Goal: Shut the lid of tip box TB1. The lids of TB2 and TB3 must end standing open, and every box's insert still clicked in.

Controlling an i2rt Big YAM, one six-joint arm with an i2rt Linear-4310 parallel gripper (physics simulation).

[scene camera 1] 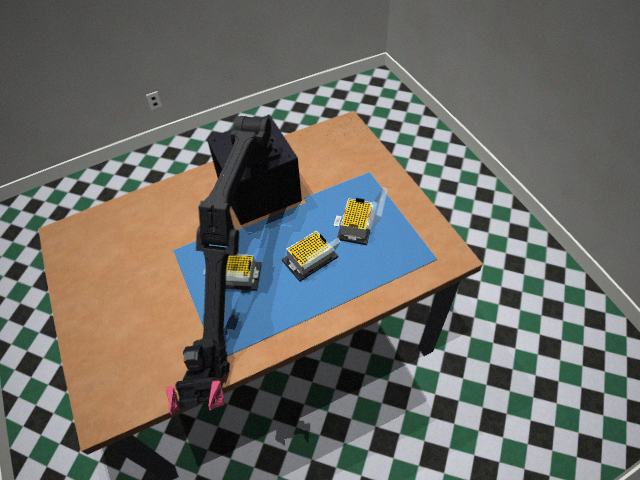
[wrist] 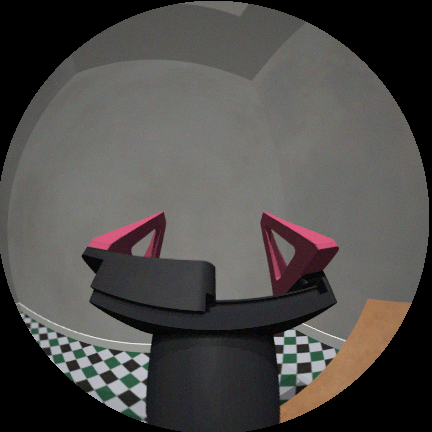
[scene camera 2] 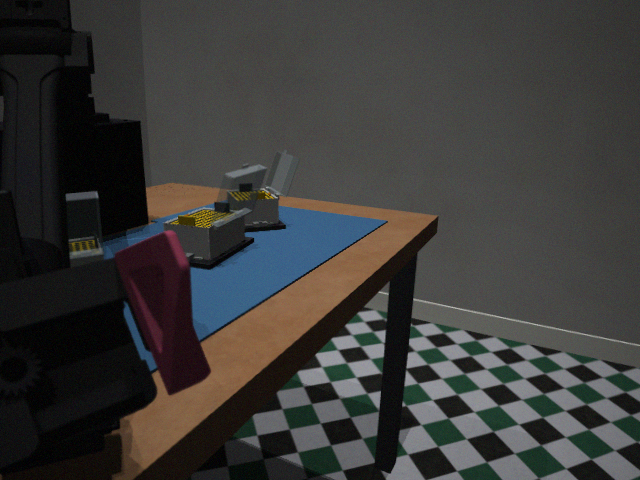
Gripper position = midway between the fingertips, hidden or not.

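The gripper (scene camera 1: 190,410) appears in the scene, and the wrist view has the gripper (wrist: 212,216) too. A tip box TB1 (scene camera 1: 255,269) can also be seen.
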